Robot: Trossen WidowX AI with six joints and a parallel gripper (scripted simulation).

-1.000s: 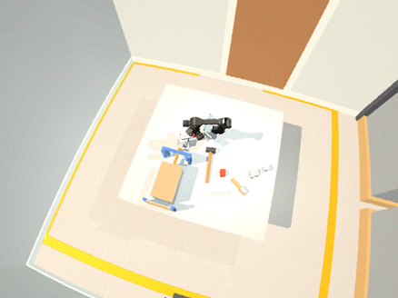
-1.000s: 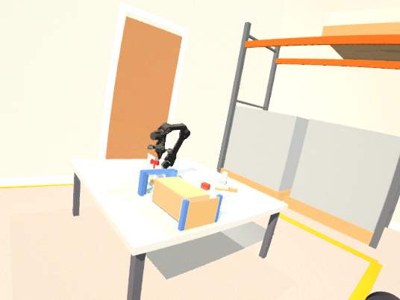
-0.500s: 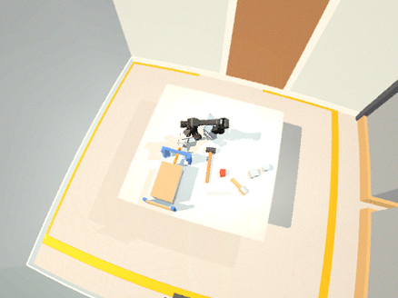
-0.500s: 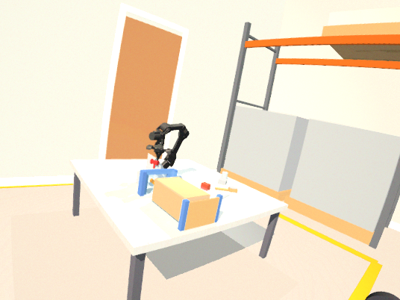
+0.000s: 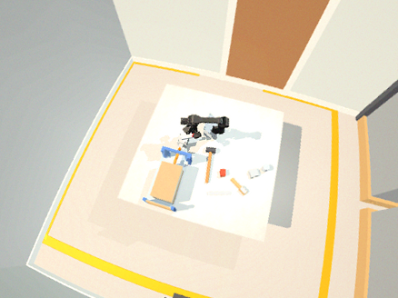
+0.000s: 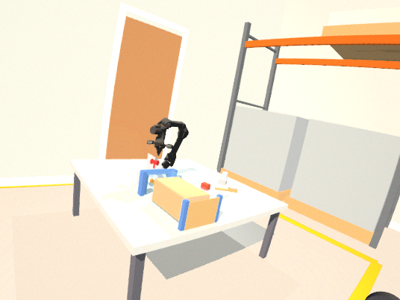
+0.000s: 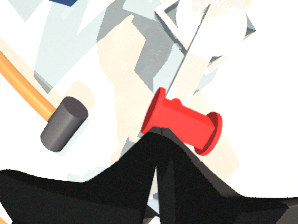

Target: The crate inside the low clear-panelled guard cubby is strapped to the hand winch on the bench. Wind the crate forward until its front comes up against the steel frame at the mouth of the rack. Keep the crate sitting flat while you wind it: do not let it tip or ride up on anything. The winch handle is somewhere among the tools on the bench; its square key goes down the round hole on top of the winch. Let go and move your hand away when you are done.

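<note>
Right now the red grip is 30 mm behind my gripper tip and 70 mm below it. From my gripper tip the other things lie so: winch 100 mm to the right, 170 mm below; then winch handle 10 mm behind, 40 mm to the right, 100 mm below; then cubby 410 mm ahead, 130 mm to the right, 130 mm below.
</note>
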